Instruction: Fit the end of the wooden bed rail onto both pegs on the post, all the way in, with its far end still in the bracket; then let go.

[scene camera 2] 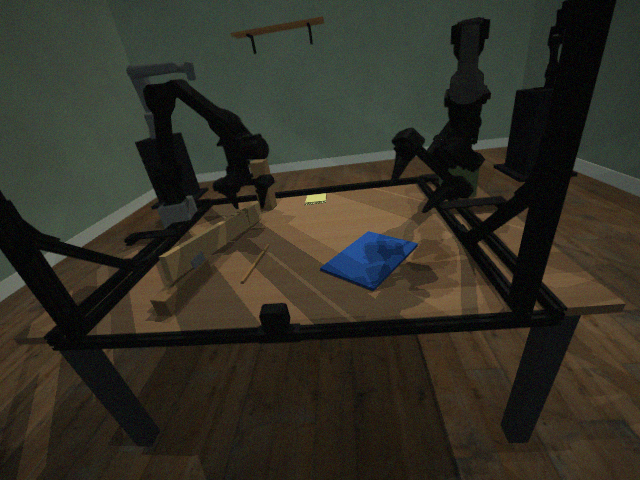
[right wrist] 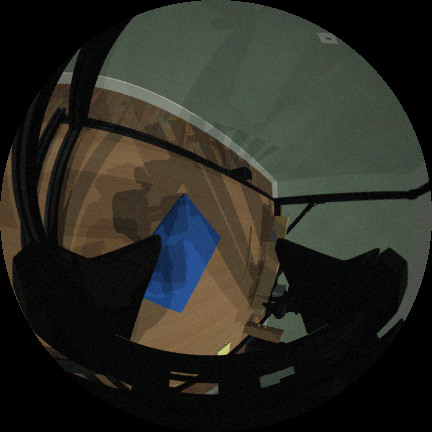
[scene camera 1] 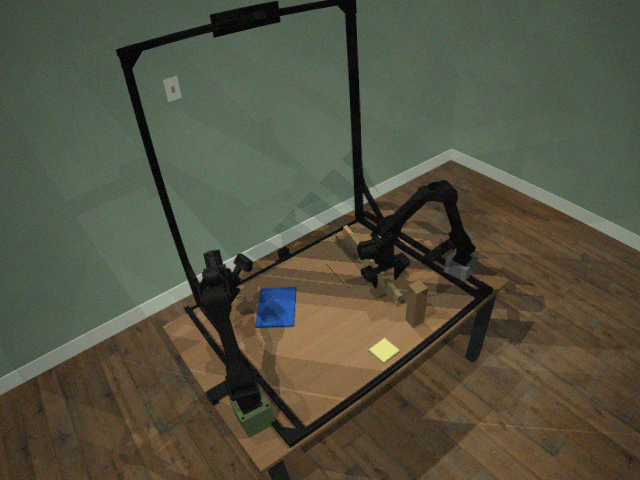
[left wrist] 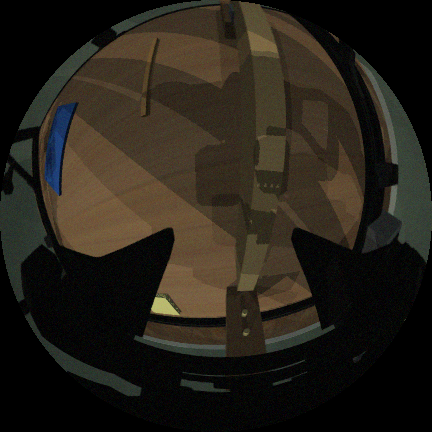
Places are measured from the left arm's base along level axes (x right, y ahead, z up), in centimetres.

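Pixels of known places: left gripper, fingertip midpoint: (scene camera 2: 250, 208) (right wrist: 265, 300) (scene camera 1: 385, 283) (left wrist: 235, 234); right gripper, fingertip midpoint: (scene camera 2: 407, 198) (right wrist: 219, 243) (scene camera 1: 245, 278); left arm's base at its link origin: (scene camera 2: 175, 201) (right wrist: 283, 294) (scene camera 1: 462, 258); right arm's base at its link origin: (scene camera 1: 249, 402).
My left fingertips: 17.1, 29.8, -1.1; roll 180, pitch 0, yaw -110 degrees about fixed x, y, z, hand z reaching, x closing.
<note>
Ahead of a thing's pixels: the offset from my left fingertips to its top centre, as dx, dy, dz. "spot": to the spot under its first point.
The pale wooden bed rail (scene camera 1: 351, 237) (scene camera 2: 206, 240) (left wrist: 270, 110) stands on its long edge. Its far end is at the grey bracket @[spot: +25.9, -10.3, -1.3] (scene camera 2: 197, 259) (left wrist: 231, 12) on a low wooden block @[spot: +38.7, -14.6, -3.8] (scene camera 2: 164, 304). Its near end is beside the upright post @[spot: -18.6, +6.2, +3.8] (scene camera 1: 416, 307) (scene camera 2: 267, 196) (left wrist: 239, 301), apart from it. In the left wrist view two pegs @[spot: -14.6, +2.6, +0.3] (left wrist: 245, 322) show bare on the post's face. My left gripper (scene camera 1: 385, 273) (scene camera 2: 250, 206) (left wrist: 235, 234) is open and empty above the rail's near half. My right gripper (scene camera 2: 410, 195) (right wrist: 219, 243) is open and empty, away from the rail.
A blue pad @[+29.1, +31.6, -6.2] (scene camera 1: 276, 312) (scene camera 2: 369, 263) (right wrist: 187, 285) lies near the right arm. A thin stick @[+22.6, +2.7, -6.3] (scene camera 1: 337, 275) (scene camera 2: 254, 264) (left wrist: 149, 77) lies beside the rail. Yellow notes @[-16.7, +22.0, -5.9] (scene camera 1: 384, 350) (scene camera 2: 315, 198) lie near the post. A black frame (scene camera 1: 361, 403) edges the table.
</note>
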